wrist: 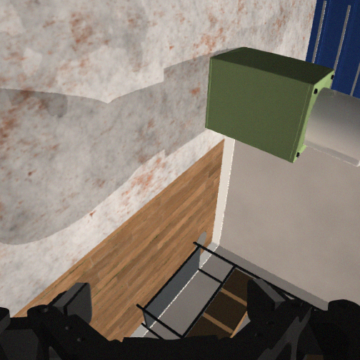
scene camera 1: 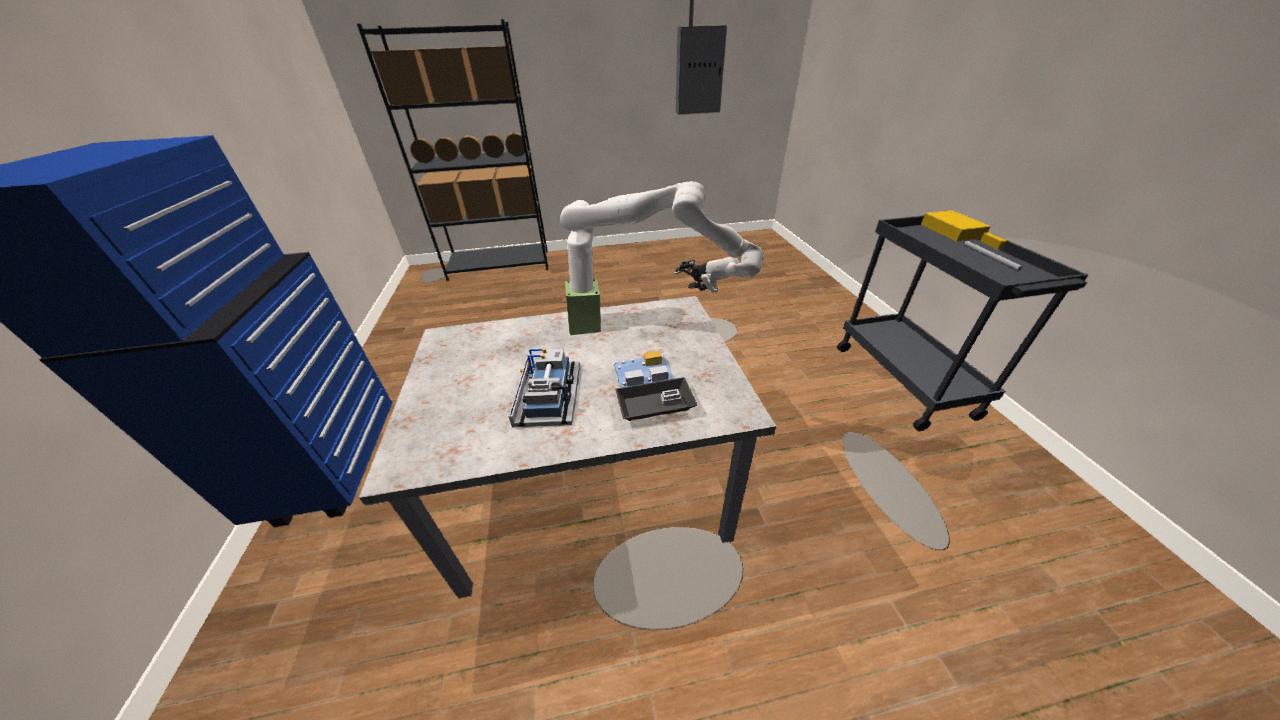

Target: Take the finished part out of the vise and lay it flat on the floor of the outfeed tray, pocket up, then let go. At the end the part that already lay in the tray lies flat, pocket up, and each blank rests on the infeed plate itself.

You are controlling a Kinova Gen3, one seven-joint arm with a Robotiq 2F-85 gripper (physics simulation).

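Frame: origin at the arm's base, x ahead, y left, z up, level; millimetres.
Where they show: gripper, between the fingertips: (scene camera 1: 682,279); arm's base, origin of its link: (scene camera 1: 582,287).
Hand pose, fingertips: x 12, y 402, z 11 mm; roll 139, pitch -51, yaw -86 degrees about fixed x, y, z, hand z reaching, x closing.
Observation:
Things, the pixels of their top centre, and the offset from my fingertips. "pt": a spot on its surface instead.
- vise, centre of its top: (scene camera 1: 544,371) dz -88, dx +404, dy -535 mm
- dark outfeed tray, a spot on its surface: (scene camera 1: 640,408) pt dz -175, dx +529, dy -233 mm
- light grey part, centre of its top: (scene camera 1: 670,392) dz -140, dx +506, dy -130 mm
- blue infeed plate, centre of its top: (scene camera 1: 644,372) dz -179, dx +347, dy -200 mm
- yellow block, centre of its top: (scene camera 1: 652,354) dz -144, dx +292, dy -160 mm
My gripper (scene camera 1: 691,275) (wrist: 169,299) is open and empty. It is held out sideways high above the table's back right corner, far from vise and tray. In the scene view the vise (scene camera 1: 543,404) stands on the left half of the table; the finished part is too small to tell apart in it. The dark outfeed tray (scene camera 1: 640,408) is to its right. A light grey part (scene camera 1: 670,394) lies in the tray's right half and looks flat, with an opening on top. Two pale blanks (scene camera 1: 633,377) (scene camera 1: 658,373) sit at the blue infeed plate (scene camera 1: 629,366), behind the tray; their exact seating is unclear.
A yellow block (scene camera 1: 652,357) is at the infeed plate's back edge. The green arm base (scene camera 1: 583,309) (wrist: 255,105) stands at the table's back edge. A blue tool cabinet (scene camera 1: 295,358) is left of the table, a black cart (scene camera 1: 1042,284) right. A shelf rack (scene camera 1: 528,156) stands behind.

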